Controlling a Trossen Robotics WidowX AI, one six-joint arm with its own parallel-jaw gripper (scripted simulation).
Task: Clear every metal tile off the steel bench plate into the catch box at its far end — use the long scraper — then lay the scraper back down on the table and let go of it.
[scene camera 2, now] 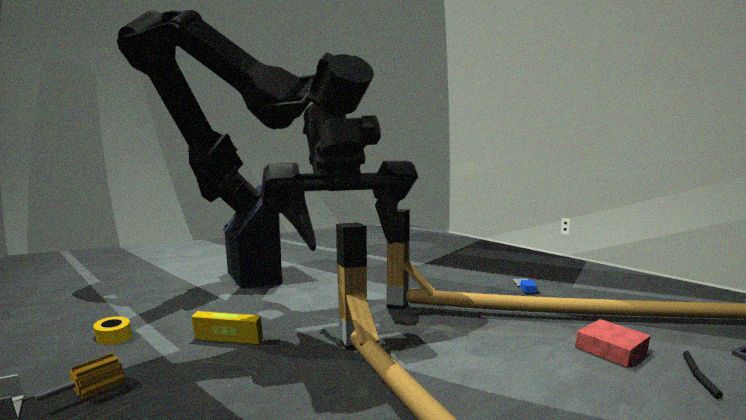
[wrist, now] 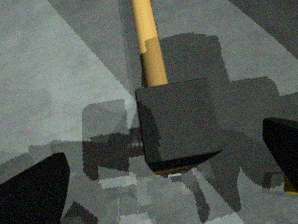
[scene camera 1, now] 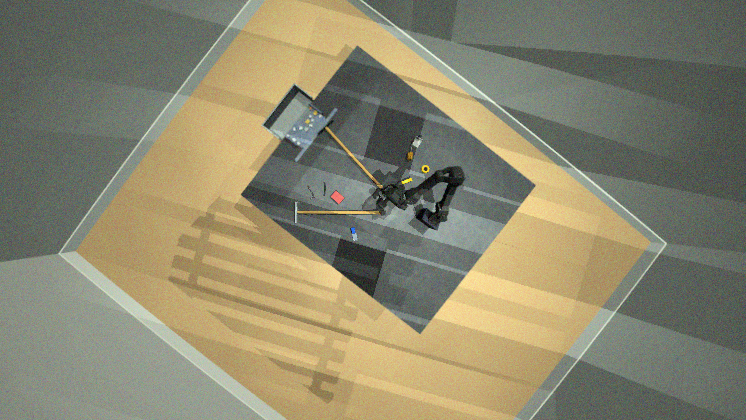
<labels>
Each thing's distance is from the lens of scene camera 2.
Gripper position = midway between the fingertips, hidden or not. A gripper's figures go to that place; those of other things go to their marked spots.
my gripper [scene camera 2: 354, 246]: 0.45 m
red block [scene camera 2: 623, 346]: 0.47 m
yellow tape ring [scene camera 2: 112, 330]: 0.54 m
yellow level [scene camera 2: 235, 328]: 0.50 m
The marked spots on the red block and the yellow tape ring are 0.60 m apart.
</labels>
